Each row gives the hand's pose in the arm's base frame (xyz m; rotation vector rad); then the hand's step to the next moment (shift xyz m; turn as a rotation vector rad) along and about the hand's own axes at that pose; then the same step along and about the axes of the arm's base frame.
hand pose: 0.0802 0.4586 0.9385 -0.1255 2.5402 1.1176
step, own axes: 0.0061 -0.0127 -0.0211 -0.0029 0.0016 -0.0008
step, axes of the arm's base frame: -0.0090 -0.0236 0.0021 0.0021 0.0003 0.0027
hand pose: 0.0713 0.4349 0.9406 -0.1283 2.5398 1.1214
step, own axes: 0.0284 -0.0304 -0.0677 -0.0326 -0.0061 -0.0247
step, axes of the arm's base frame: -0.0391 -0.0684 0.0106 0.0246 -0.0242 0.0228
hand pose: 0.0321 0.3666 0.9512 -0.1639 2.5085 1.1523
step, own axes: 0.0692 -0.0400 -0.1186 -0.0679 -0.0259 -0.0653
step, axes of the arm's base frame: -0.0875 -0.1120 0.0159 0.0507 -0.0695 0.0464
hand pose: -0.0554 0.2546 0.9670 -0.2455 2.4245 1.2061
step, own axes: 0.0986 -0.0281 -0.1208 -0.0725 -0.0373 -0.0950
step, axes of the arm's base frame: -0.1139 -0.1102 0.0009 0.0501 -0.1001 0.0561
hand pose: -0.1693 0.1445 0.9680 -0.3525 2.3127 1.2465
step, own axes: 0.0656 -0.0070 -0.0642 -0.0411 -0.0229 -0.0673
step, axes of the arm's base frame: -0.0714 -0.0572 -0.0098 0.0252 -0.0689 0.0368
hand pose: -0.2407 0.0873 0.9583 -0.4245 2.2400 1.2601
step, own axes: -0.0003 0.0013 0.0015 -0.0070 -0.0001 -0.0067
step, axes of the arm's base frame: 0.0000 0.0020 0.0004 0.0038 -0.0057 0.0069
